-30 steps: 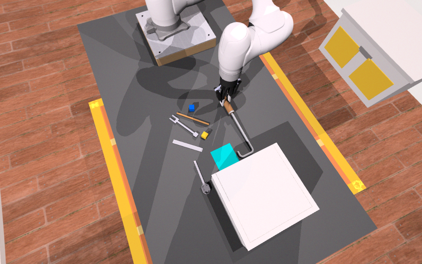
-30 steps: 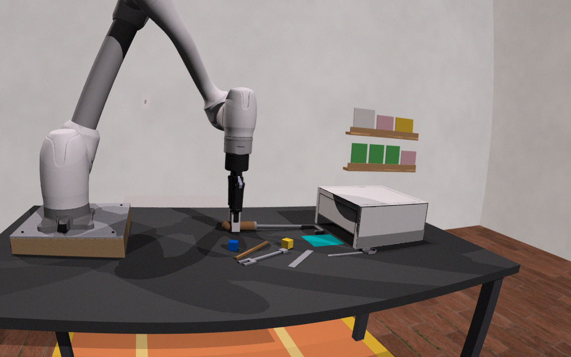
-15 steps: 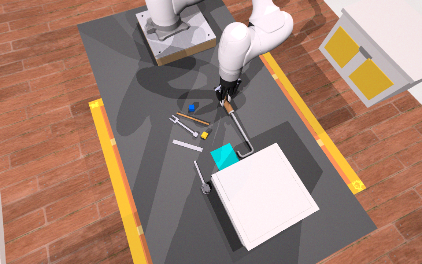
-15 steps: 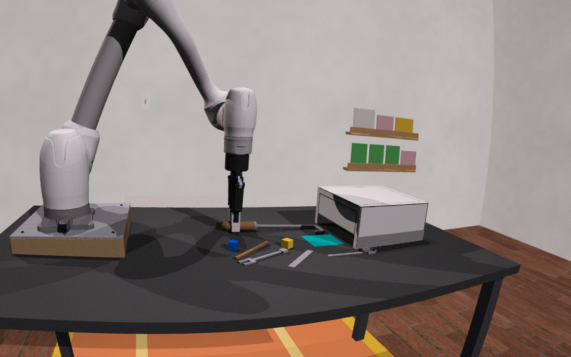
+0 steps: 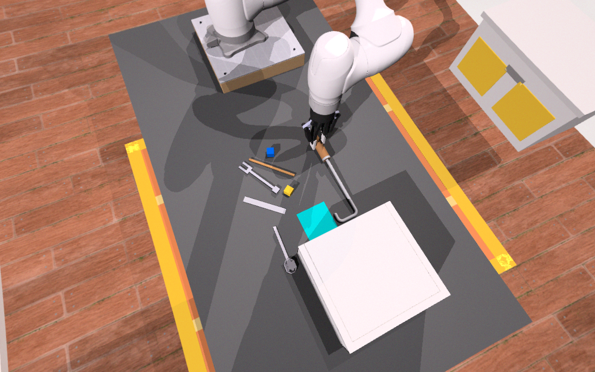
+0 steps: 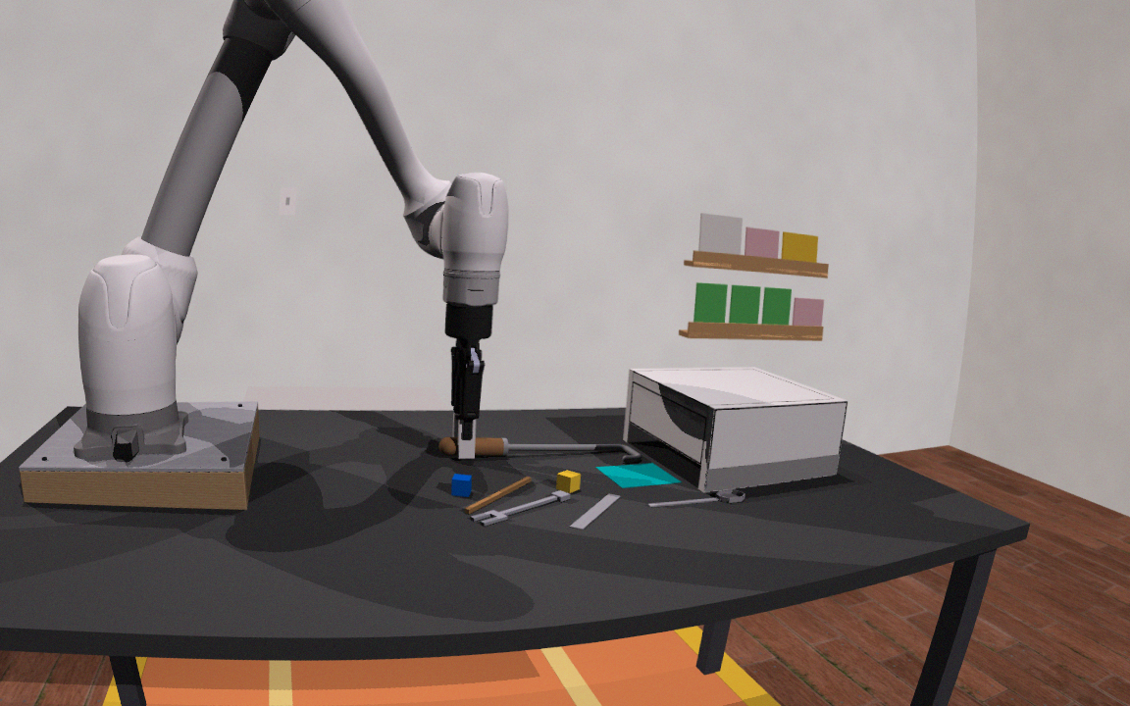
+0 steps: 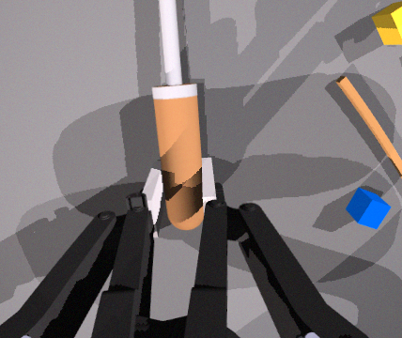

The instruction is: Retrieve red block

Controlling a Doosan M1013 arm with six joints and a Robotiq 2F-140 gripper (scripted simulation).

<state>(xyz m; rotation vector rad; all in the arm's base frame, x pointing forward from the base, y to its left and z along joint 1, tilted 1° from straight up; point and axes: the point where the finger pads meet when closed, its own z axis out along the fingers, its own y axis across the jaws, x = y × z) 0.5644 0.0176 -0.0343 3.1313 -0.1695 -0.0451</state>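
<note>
The teal square lies 24 cm ahead of my hand, 16 cm to the right of it and 4 cm below it. Also, from my hand: wooden stick: 19 cm to the right, 3 cm below, 1 cm behind; then hook tool: 13 cm ahead, 5 cm to the right, 3 cm below; then blue cube: 16 cm to the right, 6 cm behind, 3 cm below.
</note>
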